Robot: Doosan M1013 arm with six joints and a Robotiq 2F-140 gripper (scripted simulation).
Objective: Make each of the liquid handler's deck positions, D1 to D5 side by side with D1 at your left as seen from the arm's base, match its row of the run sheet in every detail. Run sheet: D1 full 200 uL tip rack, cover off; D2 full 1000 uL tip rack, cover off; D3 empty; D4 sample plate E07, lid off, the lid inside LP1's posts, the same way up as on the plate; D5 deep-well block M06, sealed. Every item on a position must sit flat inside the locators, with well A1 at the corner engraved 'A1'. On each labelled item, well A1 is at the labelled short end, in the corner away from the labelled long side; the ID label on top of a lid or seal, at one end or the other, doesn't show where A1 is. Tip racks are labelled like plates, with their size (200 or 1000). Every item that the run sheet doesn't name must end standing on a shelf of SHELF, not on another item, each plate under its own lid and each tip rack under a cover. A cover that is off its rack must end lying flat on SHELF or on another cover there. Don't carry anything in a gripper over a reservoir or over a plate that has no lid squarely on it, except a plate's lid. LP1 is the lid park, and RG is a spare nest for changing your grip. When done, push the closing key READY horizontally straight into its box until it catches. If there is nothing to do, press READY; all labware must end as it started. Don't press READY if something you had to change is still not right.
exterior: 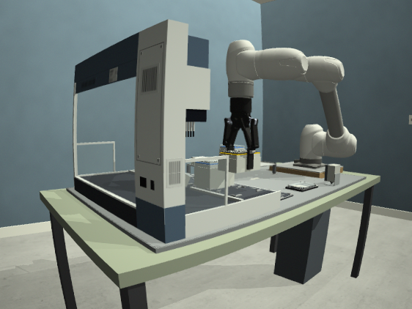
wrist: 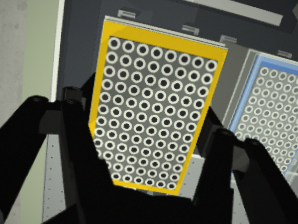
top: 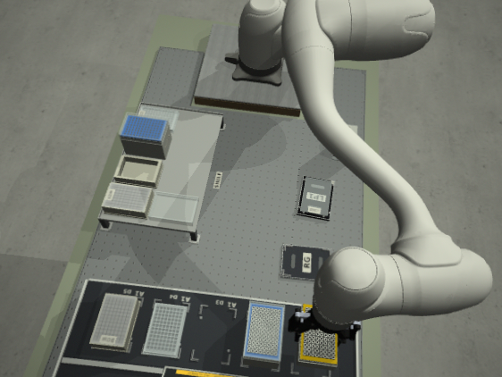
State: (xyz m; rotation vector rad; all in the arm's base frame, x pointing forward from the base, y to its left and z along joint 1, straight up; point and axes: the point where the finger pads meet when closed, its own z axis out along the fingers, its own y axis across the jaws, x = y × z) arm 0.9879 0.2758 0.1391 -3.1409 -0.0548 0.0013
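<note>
Right now the blue-rimmed tip rack is 130 mm to the right of my hand and 40 mm below it. From my hand the other things lie so: yellow-rimmed tip rack 10 mm behind, 10 mm to the right, 10 mm above; then liquid handler's tall frame 370 mm ahead, 60 mm to the left, 110 mm above; then RG nest 250 mm behind, 30 mm to the right, 170 mm below.
</note>
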